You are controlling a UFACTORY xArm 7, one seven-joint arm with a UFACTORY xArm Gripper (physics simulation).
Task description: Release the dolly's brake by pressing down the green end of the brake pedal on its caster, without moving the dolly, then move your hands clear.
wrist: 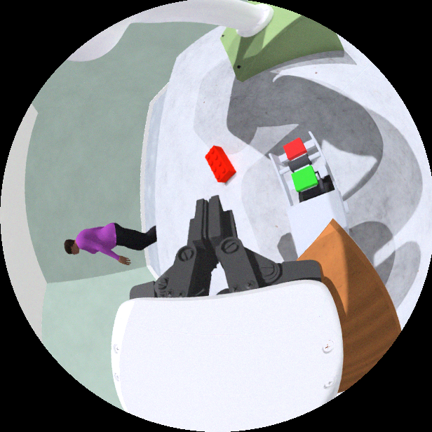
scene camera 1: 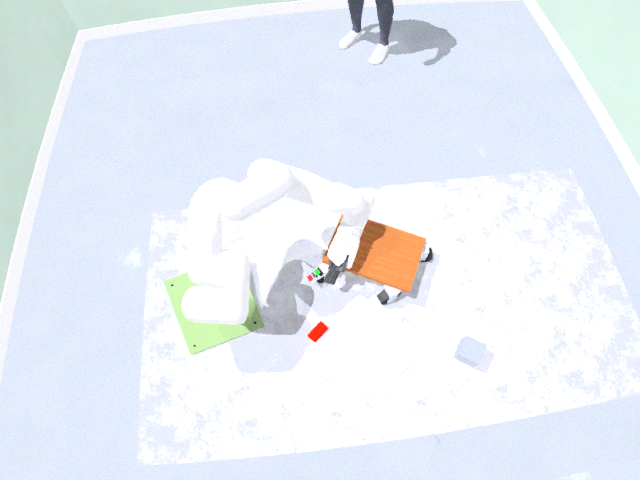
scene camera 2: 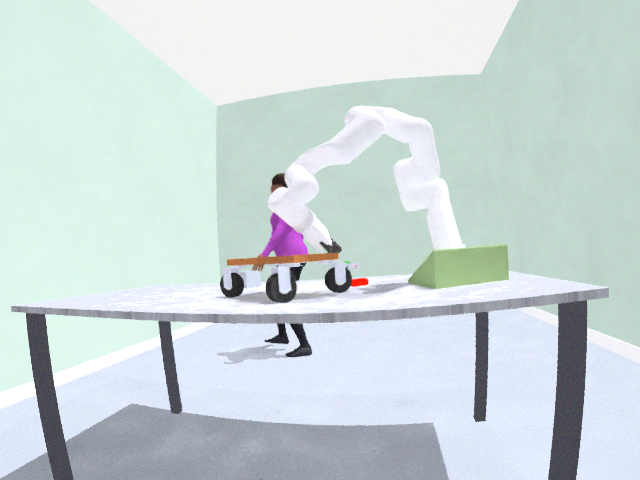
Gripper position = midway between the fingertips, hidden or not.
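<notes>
Dolly (scene camera 1: 387, 255), (scene camera 2: 281, 286), (wrist: 364, 307). My gripper (scene camera 1: 328, 283), (scene camera 2: 338, 251), (wrist: 212, 211).
</notes>
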